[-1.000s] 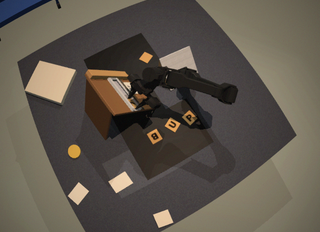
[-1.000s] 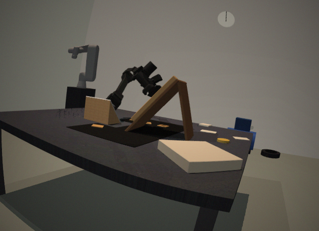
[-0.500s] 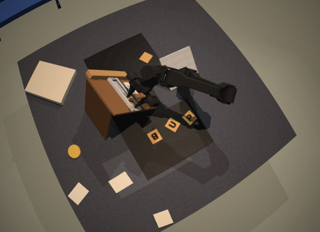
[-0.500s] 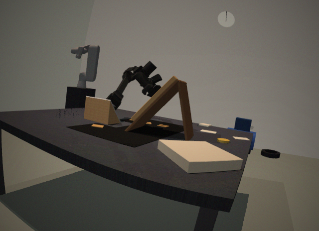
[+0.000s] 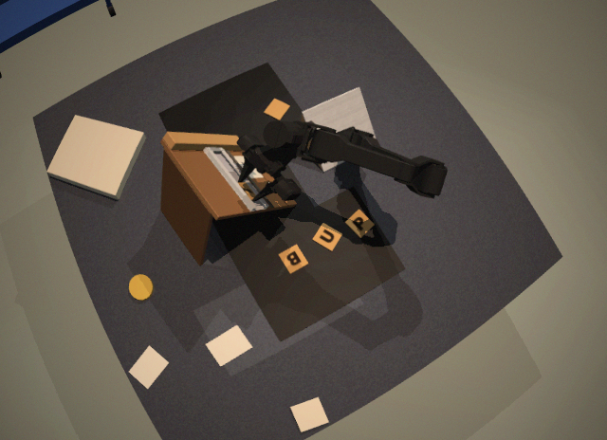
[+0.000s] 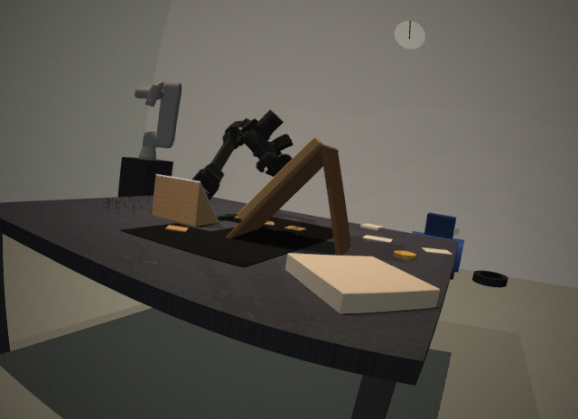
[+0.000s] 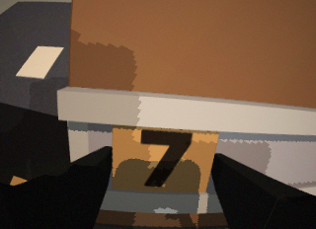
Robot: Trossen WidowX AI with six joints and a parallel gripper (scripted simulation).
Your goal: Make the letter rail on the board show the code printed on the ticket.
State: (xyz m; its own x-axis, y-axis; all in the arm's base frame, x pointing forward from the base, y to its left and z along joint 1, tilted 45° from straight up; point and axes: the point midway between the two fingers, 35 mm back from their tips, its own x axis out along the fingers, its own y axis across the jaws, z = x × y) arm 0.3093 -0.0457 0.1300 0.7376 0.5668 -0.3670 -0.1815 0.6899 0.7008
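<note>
Now: the white ticket 40 mm behind my gripper tip, 100 mm to the right of it and 80 mm below it. The rest, counted from my gripper tip: dark mat (130 mm behind, 60 mm to the right, 160 mm below); letter tile (right at my gripper tip); yellow disc (360 mm ahead, 50 mm to the left, 150 mm below).
</note>
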